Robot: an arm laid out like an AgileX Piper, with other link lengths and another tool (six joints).
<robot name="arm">
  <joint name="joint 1" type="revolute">
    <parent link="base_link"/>
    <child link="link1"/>
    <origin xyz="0 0 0.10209"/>
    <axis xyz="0 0 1"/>
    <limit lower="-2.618" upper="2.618"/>
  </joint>
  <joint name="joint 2" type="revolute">
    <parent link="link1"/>
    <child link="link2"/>
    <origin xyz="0 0 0"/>
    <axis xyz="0 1 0"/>
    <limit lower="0" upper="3.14"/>
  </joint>
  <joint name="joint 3" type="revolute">
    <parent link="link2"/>
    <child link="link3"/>
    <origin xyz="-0.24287 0 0.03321"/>
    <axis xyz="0 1 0"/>
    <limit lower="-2.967" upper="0"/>
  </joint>
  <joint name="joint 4" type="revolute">
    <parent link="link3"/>
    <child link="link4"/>
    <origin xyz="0.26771 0 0.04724"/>
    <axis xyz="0.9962 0 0.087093"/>
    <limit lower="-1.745" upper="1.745"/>
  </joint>
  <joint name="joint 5" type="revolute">
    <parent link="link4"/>
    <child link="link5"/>
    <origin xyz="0 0 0"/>
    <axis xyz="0 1 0"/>
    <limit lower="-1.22" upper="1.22"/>
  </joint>
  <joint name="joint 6" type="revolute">
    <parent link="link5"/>
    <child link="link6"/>
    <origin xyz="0.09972 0 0.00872"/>
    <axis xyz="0.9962 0 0.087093"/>
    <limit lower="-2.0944" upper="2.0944"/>
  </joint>
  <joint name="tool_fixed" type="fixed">
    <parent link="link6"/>
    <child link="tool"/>
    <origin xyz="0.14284 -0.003 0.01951" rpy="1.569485 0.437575 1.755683"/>
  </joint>
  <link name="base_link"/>
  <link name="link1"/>
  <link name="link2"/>
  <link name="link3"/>
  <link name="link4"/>
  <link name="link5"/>
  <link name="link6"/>
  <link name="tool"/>
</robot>
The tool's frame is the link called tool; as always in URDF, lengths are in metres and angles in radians.
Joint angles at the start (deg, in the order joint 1, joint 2, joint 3, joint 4, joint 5, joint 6):
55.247, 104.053, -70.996, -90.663, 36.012, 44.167
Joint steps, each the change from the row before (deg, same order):
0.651, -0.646, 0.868, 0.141, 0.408, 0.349
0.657, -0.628, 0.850, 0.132, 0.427, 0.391
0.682, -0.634, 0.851, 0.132, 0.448, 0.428
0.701, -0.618, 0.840, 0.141, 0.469, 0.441
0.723, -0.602, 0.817, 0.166, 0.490, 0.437
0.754, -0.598, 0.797, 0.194, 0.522, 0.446
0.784, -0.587, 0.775, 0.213, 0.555, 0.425
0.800, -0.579, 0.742, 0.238, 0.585, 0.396
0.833, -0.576, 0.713, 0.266, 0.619, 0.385
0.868, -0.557, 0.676, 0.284, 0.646, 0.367
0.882, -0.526, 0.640, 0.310, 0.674, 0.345
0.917, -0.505, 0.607, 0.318, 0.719, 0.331
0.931, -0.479, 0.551, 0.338, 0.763, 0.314
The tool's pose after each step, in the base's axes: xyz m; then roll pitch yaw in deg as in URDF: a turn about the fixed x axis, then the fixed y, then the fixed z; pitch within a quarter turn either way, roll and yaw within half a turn. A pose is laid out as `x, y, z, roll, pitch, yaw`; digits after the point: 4 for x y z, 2 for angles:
0.4078, 0.3480, 0.1367, 176.97, 56.14, -167.15
0.4026, 0.3482, 0.1363, 176.71, 56.02, -167.30
0.3974, 0.3483, 0.1359, 176.40, 55.91, -167.50
0.3921, 0.3485, 0.1354, 176.08, 55.79, -167.71
0.3868, 0.3486, 0.1350, 175.75, 55.68, -167.93
0.3814, 0.3488, 0.1346, 175.39, 55.57, -168.20
0.3760, 0.3490, 0.1342, 175.05, 55.48, -168.44
0.3705, 0.3492, 0.1340, 174.73, 55.39, -168.68
0.3651, 0.3494, 0.1339, 174.40, 55.32, -168.95
0.3595, 0.3498, 0.1340, 174.07, 55.27, -169.19
0.3540, 0.3501, 0.1339, 173.77, 55.20, -169.43
0.3484, 0.3504, 0.1340, 173.50, 55.16, -169.64
0.3429, 0.3508, 0.1342, 173.23, 55.15, -169.88

